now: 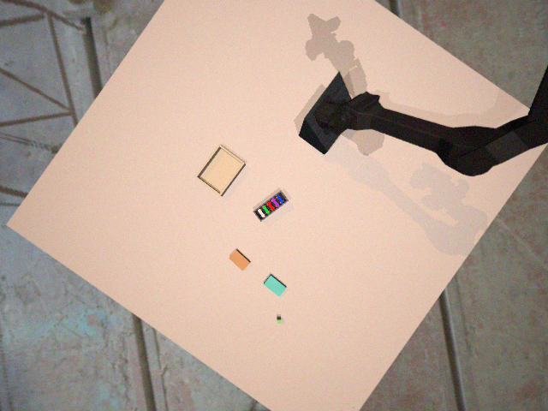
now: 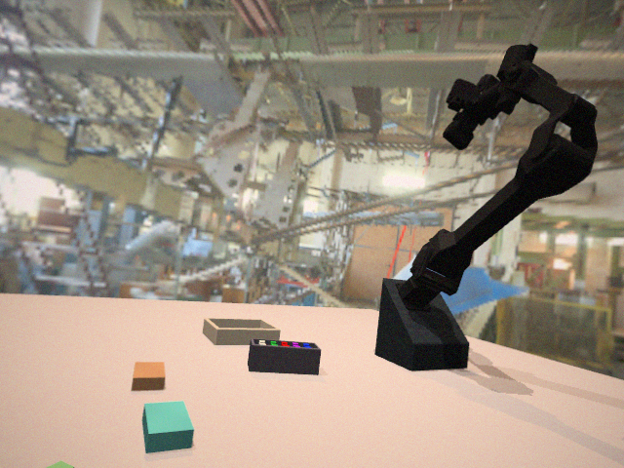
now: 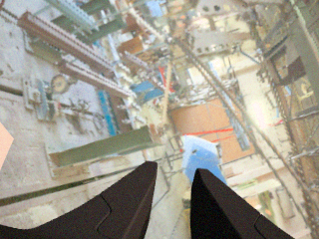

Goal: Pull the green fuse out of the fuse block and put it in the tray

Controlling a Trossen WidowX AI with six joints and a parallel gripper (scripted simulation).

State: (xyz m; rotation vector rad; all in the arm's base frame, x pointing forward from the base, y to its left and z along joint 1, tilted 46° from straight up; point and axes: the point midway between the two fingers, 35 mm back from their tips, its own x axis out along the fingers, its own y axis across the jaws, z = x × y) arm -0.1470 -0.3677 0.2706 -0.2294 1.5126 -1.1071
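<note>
Right now my gripper tip is 490 mm short of the green fuse, 130 mm to the right of it and 550 mm above it. Also, from my gripper tip: beige tray: 480 mm ahead, 60 mm to the right, 570 mm below.
</note>
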